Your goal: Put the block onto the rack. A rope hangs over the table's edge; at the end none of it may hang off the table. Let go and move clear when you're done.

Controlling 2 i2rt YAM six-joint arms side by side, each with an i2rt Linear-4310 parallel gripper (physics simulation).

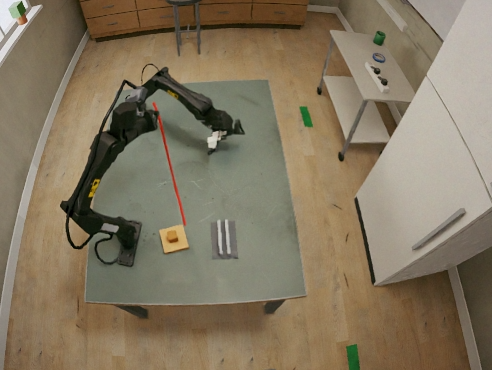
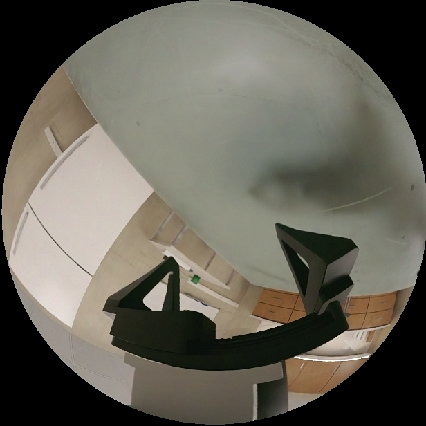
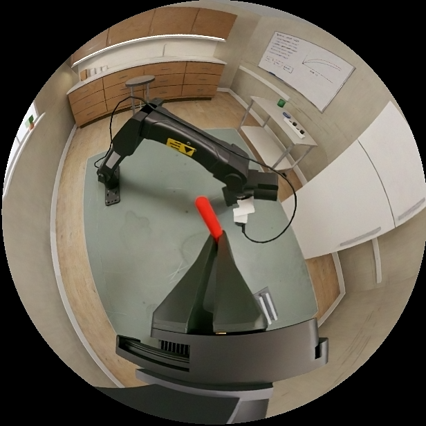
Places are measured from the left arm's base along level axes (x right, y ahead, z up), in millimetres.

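Pixels of known places: left gripper, between the fingertips: [image 1: 235, 135]; right gripper, between the fingertips: [image 1: 158, 112]; right arm's base, origin of its link: [image 1: 129, 243].
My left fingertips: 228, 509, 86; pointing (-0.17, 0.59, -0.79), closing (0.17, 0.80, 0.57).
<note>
For each thing: its top centre in the pictures, then the offset to it from my left fingertips, as dx, dy, dz. "pt": a spot on its surface instead. Level surfaces: height alone.
- block, centre of its top: [image 1: 171, 234] +451, -261, -21
- rack, centre of its top: [image 1: 223, 236] +451, -61, -44
- red rope, a spot on its surface: [image 1: 172, 172] pt +189, -266, +10
- table, height of its surface: dz -86
The block [image 1: 177, 246], a flat yellow square with a small orange knob, lies on the table left of the rack. The rack [image 1: 214, 250] [image 3: 262, 305] is a grey plate with two pale bars. The red rope [image 1: 172, 172] [image 3: 207, 215] runs from my right gripper [image 1: 157, 114] [image 3: 219, 235] to beside the block's upper right corner. No part of it shows beyond the table's edge; how much of it rests on the table is unclear. My right gripper is shut on the rope near its upper end. My left gripper [image 1: 226, 140] [image 2: 222, 247] is open and empty, far from block and rack.
The table [image 1: 260, 280] bears both arms. My right arm [image 1: 102, 155] arches along its left side; my left arm [image 1: 187, 100] [image 3: 200, 150] reaches across its far part. A white fridge [image 1: 425, 200] and a cart [image 1: 351, 131] stand right of the table, on the floor.
</note>
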